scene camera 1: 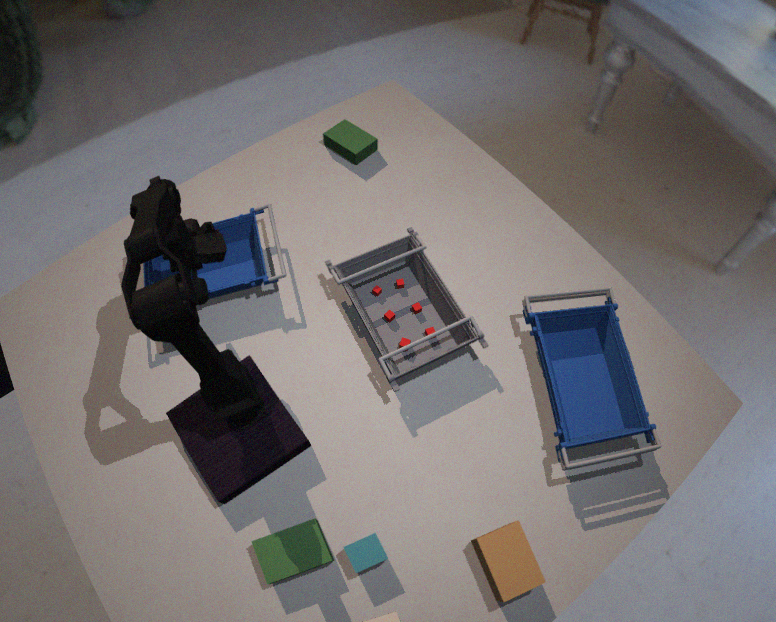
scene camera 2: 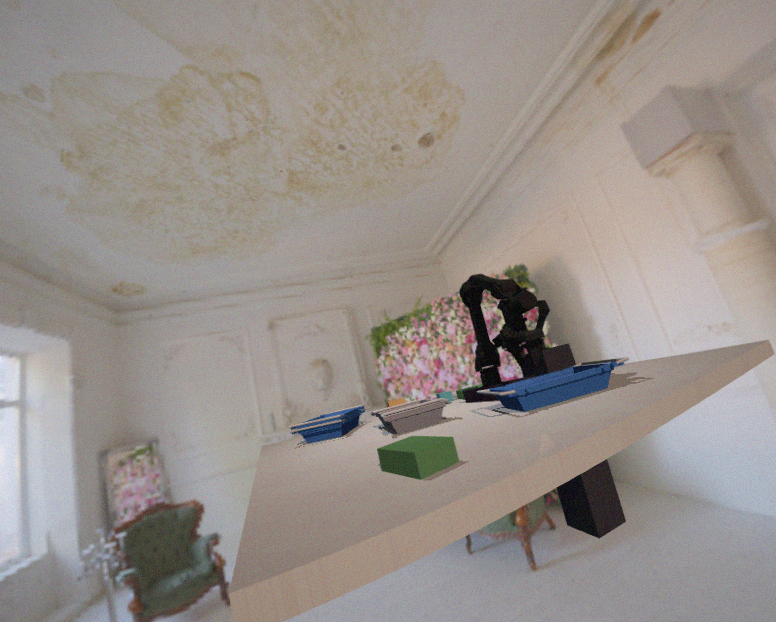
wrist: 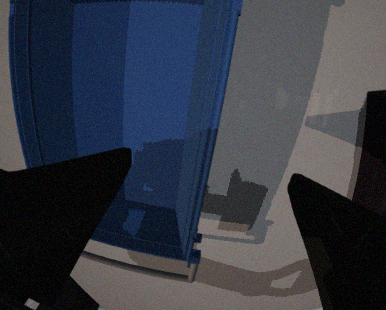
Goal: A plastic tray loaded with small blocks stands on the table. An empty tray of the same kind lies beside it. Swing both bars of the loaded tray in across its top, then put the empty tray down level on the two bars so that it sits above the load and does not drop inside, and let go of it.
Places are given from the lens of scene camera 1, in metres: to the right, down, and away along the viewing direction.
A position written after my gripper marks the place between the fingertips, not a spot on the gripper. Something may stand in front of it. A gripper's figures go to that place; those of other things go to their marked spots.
my gripper point(scene camera 1: 199, 284): -0.38, -0.05, 0.97
blue tray point(scene camera 1: 243, 267): -0.32, -0.10, 1.10
teal block point(scene camera 1: 364, 553): -0.04, 0.41, 0.78
The marked spots on the blue tray and the teal block are 0.66 m apart.
